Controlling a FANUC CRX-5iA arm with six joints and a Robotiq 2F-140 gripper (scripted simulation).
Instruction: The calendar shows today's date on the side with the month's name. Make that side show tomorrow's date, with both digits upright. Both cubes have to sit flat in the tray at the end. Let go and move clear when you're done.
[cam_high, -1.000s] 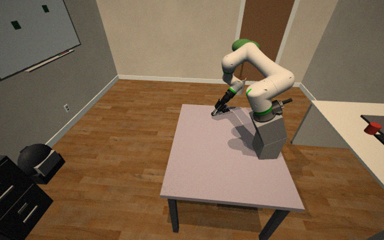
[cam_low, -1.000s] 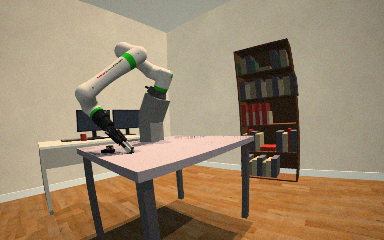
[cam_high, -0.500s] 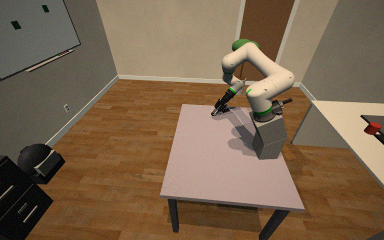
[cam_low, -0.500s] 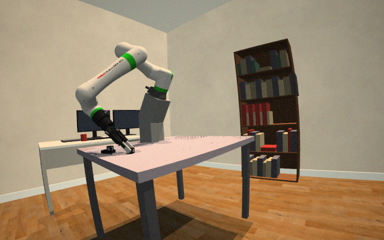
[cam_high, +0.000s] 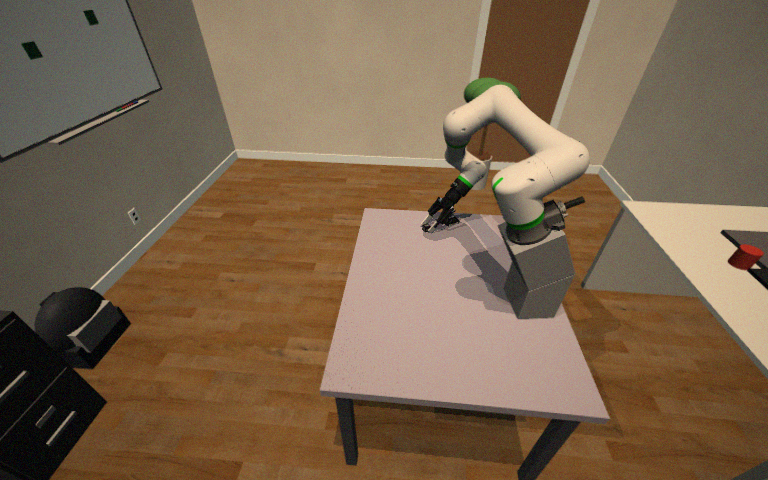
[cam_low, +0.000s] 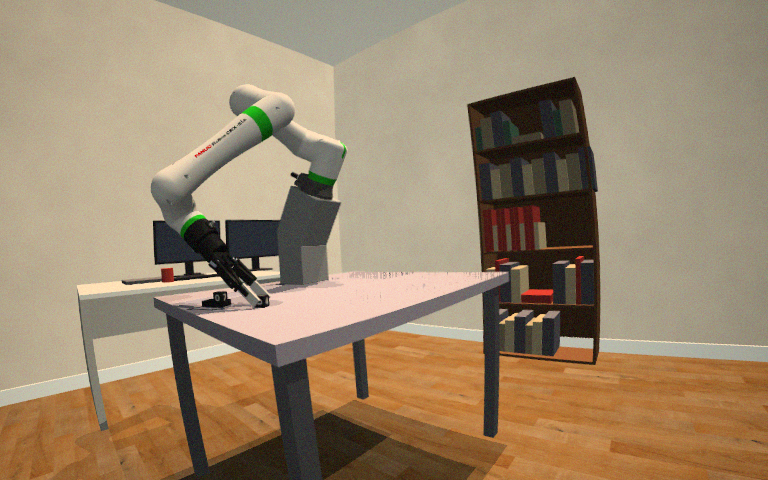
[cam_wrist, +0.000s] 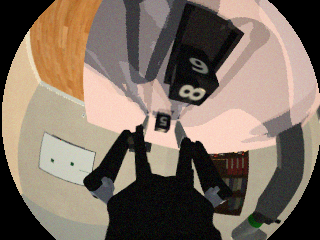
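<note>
My gripper is now 2 cm short of the black digit cube, 1 cm to the right of it and 2 cm above it.
</note>
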